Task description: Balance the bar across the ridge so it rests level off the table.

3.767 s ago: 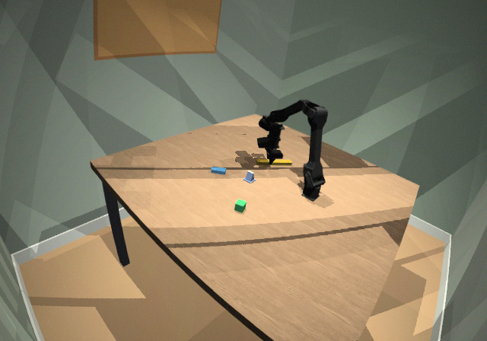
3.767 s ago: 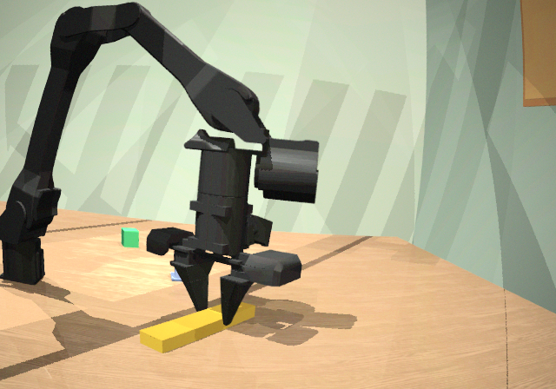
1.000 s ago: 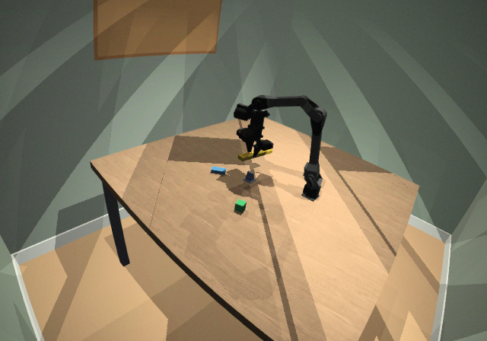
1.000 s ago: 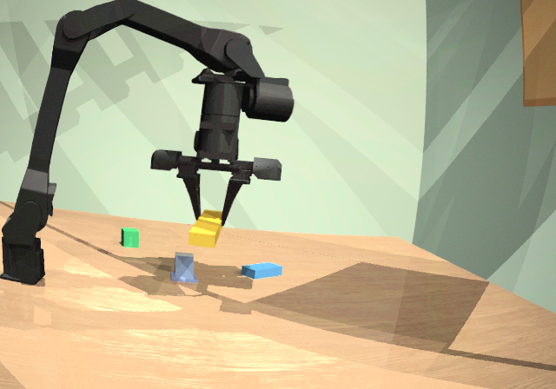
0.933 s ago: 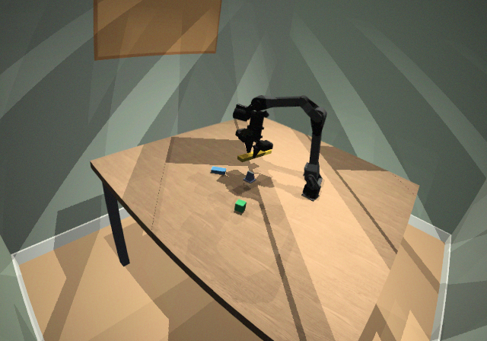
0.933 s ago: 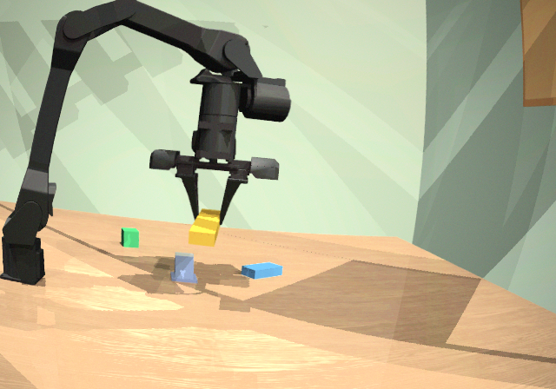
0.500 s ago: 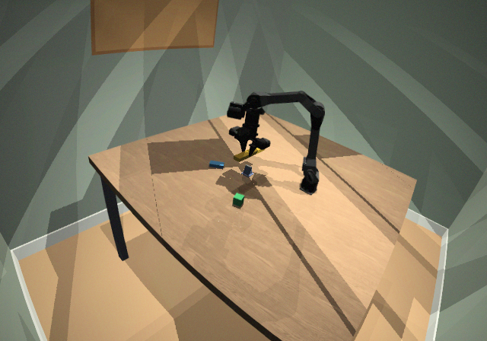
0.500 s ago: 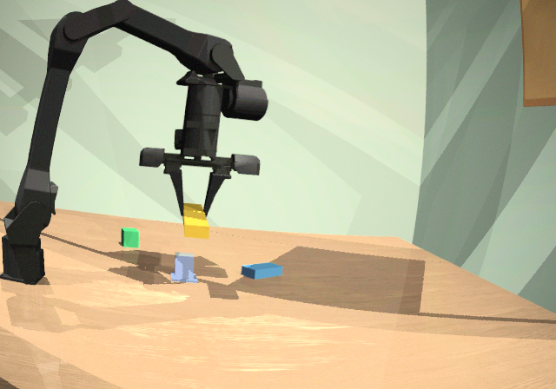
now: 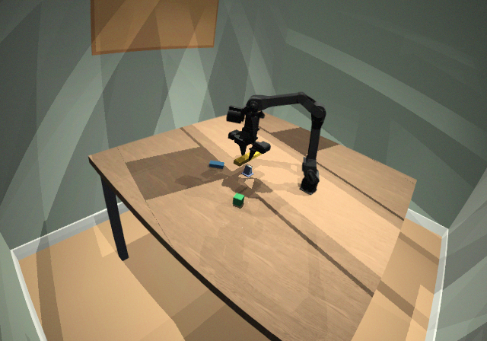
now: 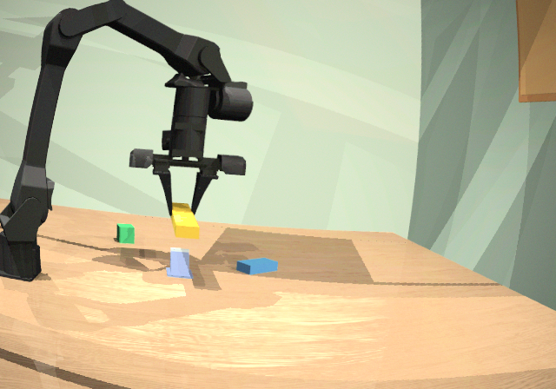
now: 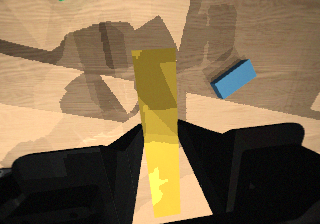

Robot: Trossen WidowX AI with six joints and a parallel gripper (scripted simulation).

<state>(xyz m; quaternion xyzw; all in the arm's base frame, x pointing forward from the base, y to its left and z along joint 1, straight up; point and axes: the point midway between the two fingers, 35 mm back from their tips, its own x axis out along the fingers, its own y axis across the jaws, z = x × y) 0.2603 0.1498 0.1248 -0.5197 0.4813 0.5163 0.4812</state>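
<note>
The blue block is 140 mm ahead of my gripper tip, 40 mm to the left of it and 80 mm below it. Also, from my gripper tip: yellow bar 30 mm to the right; then green cube 110 mm behind, 170 mm to the left, 70 mm below.
</note>
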